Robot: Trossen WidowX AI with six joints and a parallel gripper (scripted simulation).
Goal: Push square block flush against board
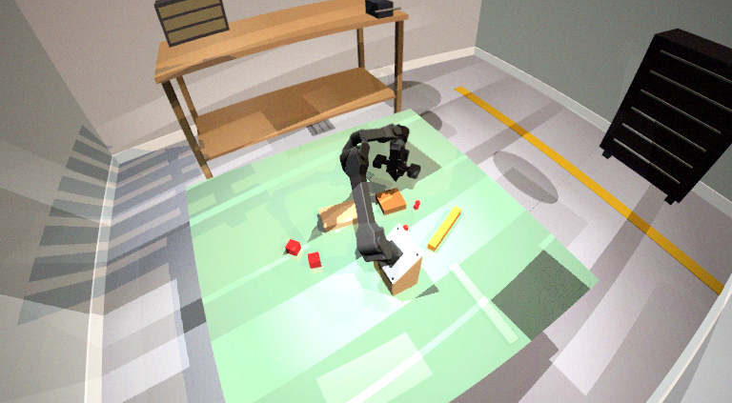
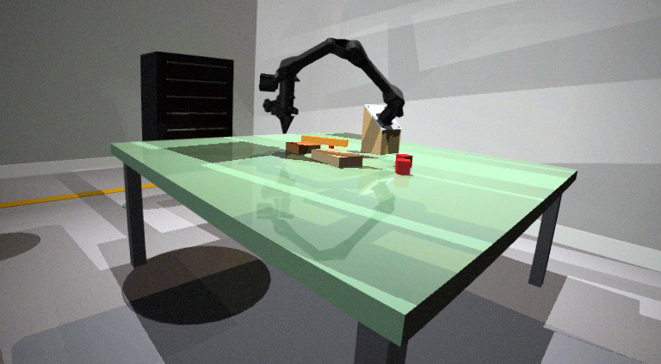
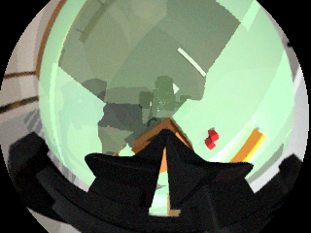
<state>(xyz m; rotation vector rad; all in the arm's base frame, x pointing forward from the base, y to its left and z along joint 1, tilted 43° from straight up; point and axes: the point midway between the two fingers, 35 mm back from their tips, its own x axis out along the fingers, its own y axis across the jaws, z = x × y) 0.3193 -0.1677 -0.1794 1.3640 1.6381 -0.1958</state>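
Right now the orange square block is 6 cm to the left of my gripper tip, 5 cm below it and 5 cm behind it. The rest, counted from my gripper tip: long bar: 28 cm behind, 5 cm below, 4 cm to the right; tan board: 27 cm to the left, 5 cm below.
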